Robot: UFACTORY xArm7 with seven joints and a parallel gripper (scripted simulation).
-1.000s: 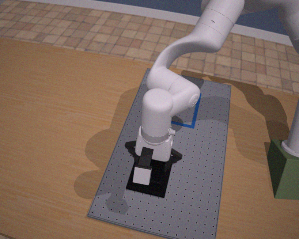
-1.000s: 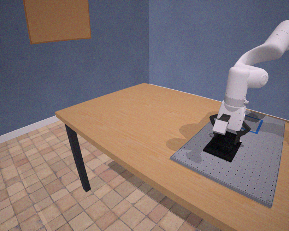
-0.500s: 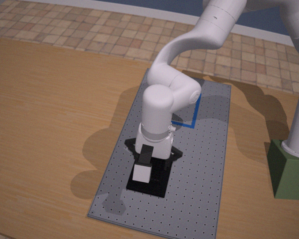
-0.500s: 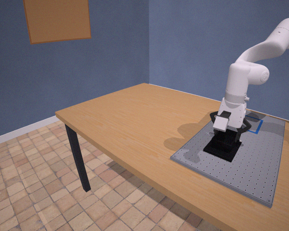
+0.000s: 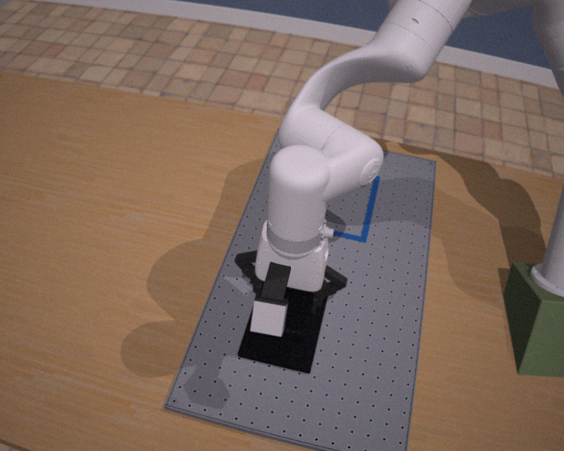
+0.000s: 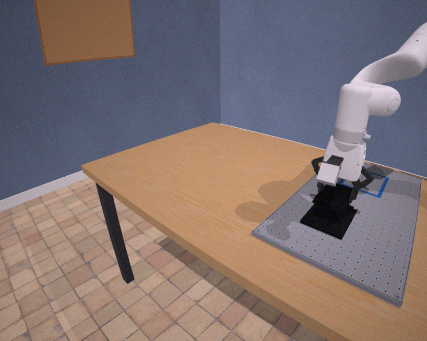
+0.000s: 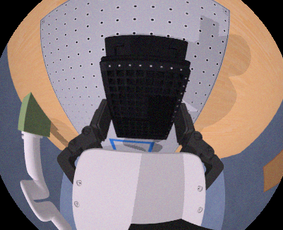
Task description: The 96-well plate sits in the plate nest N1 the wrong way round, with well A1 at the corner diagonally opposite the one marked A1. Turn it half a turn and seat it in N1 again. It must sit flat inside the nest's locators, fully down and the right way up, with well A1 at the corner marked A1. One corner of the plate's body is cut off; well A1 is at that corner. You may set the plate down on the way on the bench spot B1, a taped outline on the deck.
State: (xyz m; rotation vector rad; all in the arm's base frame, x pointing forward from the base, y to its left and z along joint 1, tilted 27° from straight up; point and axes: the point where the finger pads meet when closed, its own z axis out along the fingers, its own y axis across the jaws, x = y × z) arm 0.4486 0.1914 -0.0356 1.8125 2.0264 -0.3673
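The black plate nest N1 lies 80 mm below my hand. Round my hand: small white A1 mark (80 mm to the right, 70 mm below, 50 mm behind); then black 96-well plate (10 mm below).
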